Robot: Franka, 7 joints.
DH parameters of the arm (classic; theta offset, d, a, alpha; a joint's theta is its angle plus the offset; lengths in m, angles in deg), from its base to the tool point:
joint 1: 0 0.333 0 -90
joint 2: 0 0 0 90
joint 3: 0 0.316 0.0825 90
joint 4: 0 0 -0.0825 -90
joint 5: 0 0.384 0 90
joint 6: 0 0 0.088 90
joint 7: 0 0.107 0 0
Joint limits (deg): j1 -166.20..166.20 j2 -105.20..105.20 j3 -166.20..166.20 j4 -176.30..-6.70 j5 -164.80..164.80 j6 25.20..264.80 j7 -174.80..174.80
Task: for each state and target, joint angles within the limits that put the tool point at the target. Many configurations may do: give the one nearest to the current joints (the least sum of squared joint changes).
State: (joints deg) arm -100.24 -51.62 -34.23 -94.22 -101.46 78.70 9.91
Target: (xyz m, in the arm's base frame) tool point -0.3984 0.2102 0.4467
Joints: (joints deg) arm -115.58 -56.42 -62.41 -134.00 -87.02 66.31 9.91
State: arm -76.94 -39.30 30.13 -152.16 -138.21 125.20 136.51
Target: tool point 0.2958 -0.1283 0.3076
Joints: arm -57.97 -37.10 45.08 -169.71 -138.40 134.21 136.51
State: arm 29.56 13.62 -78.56 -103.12 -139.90 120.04 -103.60
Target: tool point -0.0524 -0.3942 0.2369
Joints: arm 4.93 13.09 -95.78 -155.77 -136.78 126.74 -103.60
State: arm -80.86 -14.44 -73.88 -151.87 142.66 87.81 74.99
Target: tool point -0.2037 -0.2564 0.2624
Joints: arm -77.11 -17.32 -69.61 -173.43 138.29 87.00 74.99
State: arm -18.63 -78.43 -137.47 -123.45 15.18 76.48 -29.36
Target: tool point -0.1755 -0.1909 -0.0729
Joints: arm -18.31 -86.05 -153.10 -117.14 11.90 82.51 -29.36
